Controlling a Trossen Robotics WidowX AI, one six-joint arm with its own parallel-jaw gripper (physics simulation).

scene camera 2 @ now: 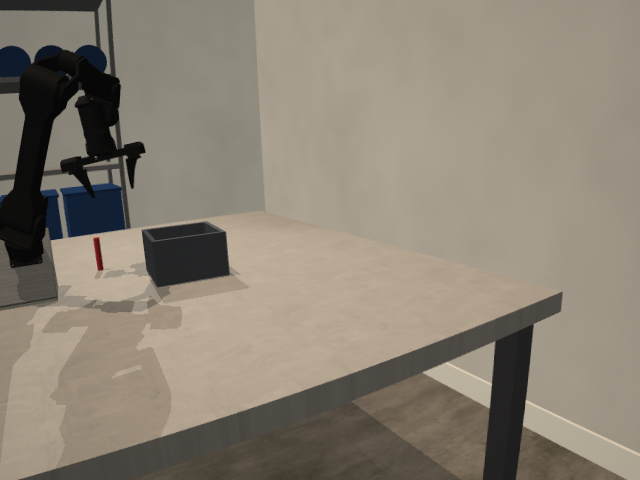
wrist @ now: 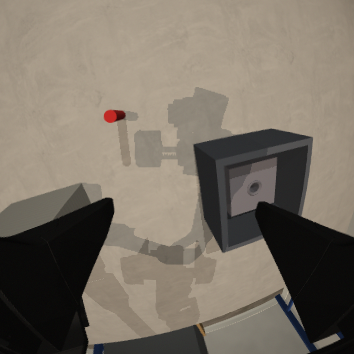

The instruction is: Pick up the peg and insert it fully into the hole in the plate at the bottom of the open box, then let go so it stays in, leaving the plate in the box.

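Seen in the pictures: gripper, fingertip midpoint: (scene camera 2: 113,193) (wrist: 186,207); arm's base, link origin: (scene camera 2: 25,252).
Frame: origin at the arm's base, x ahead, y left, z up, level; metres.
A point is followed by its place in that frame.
A thin red peg (scene camera 2: 98,253) @[y 0.122, x 0.154, z -0.051 m] (wrist: 114,116) @[y 0.127, x 0.159, z -0.014 m] stands upright on the table, left of the box in both views. The dark grey open box (scene camera 2: 192,258) @[y -0.107, x 0.334, z -0.044 m] (wrist: 212,200) @[y -0.017, x 0.255, z -0.023 m] stands on the table. The plate (wrist: 240,192) @[y -0.028, x 0.309, z -0.036 m], a pinkish-grey square with a round hole near its middle, lies inside the box in the wrist view; in the scene view the box wall hides it. The hole looks empty. My gripper (scene camera 2: 113,193) @[y 0.066, x 0.203, z 0.095 m] (wrist: 186,207) @[y 0.066, x 0.203, z 0.095 m] is wide open and empty, high above the table, above the level of the peg and the box. In the wrist view one fingertip overlaps the plate's lower right corner.
A grey block (scene camera 2: 31,281) @[y -0.047, x 0.006, z -0.052 m] stands under the arm base at the left of the table (scene camera 2: 320,310) @[y -0.412, x 0.472, z -0.094 m]. A metal shelf rack (scene camera 2: 111,62) with blue bins (scene camera 2: 94,211) stands behind the table. The arm's shadows fall across the table around the peg and box.
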